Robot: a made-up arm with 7 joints.
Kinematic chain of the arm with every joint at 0, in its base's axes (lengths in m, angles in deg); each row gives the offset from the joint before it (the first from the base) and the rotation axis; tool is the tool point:
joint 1: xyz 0 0 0.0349 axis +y
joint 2: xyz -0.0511 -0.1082 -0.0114 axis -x
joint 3: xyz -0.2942 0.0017 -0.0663 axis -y
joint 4: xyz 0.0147 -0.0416 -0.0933 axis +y
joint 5: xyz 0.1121 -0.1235 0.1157 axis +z
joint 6: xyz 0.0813 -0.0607 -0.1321 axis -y
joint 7: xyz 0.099 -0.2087 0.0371 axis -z
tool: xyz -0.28 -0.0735 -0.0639
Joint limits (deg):
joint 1: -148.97..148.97
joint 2: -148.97..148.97
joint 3: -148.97..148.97
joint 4: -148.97..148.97
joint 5: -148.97..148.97
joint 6: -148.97..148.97
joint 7: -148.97..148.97
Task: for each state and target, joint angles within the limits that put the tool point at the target. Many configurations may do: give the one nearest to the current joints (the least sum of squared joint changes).
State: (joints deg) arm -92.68 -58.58 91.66 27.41 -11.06 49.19 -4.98
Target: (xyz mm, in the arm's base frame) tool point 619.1 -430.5 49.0
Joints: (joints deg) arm -104.83 -59.23 90.85 27.79 -11.35 50.33 -40.51
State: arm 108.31 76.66 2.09 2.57 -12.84 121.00 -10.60
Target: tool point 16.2 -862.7 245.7
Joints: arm 98.25 41.48 -19.55 27.61 8.95 121.46 -19.66
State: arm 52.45 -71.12 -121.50 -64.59 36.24 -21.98 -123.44
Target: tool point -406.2 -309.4 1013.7
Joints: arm 102.14 -37.17 -148.97 -31.50 16.78 -42.12 -124.10
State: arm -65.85 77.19 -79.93 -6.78 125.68 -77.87 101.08
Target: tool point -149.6 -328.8 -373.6
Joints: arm -74.93 70.93 -72.23 -10.66 123.09 -78.70 89.23
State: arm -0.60 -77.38 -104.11 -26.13 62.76 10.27 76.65
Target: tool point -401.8 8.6 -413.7
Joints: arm -17.31 -68.52 -109.44 -17.67 60.67 14.55 54.09
